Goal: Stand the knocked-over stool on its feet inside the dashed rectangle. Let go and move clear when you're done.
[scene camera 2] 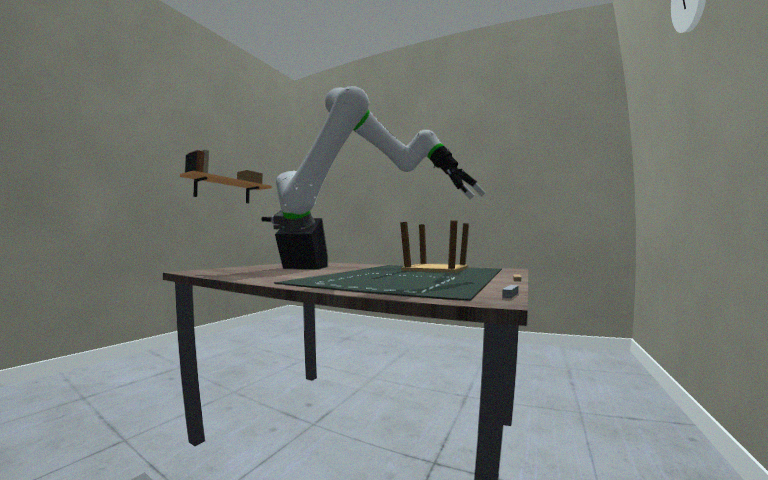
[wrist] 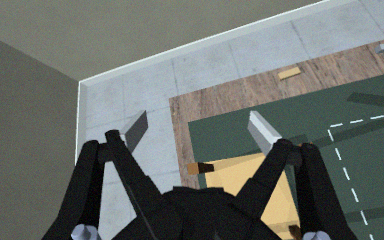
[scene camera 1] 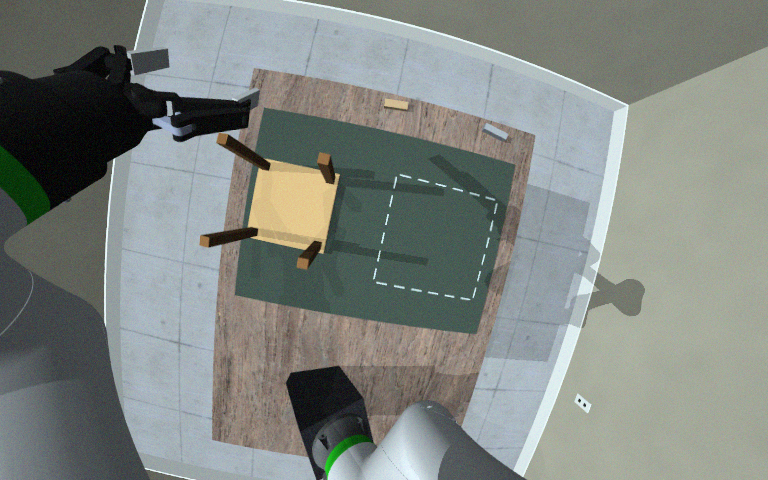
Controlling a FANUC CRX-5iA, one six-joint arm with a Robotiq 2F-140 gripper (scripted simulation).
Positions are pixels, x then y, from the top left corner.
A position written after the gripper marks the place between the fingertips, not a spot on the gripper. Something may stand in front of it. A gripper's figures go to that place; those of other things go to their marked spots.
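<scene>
A stool (scene camera 2: pixel 423 267) stands 129 cm from the lens, while the gripper (scene camera 2: pixel 478 196) is 140 cm from the lens.
</scene>
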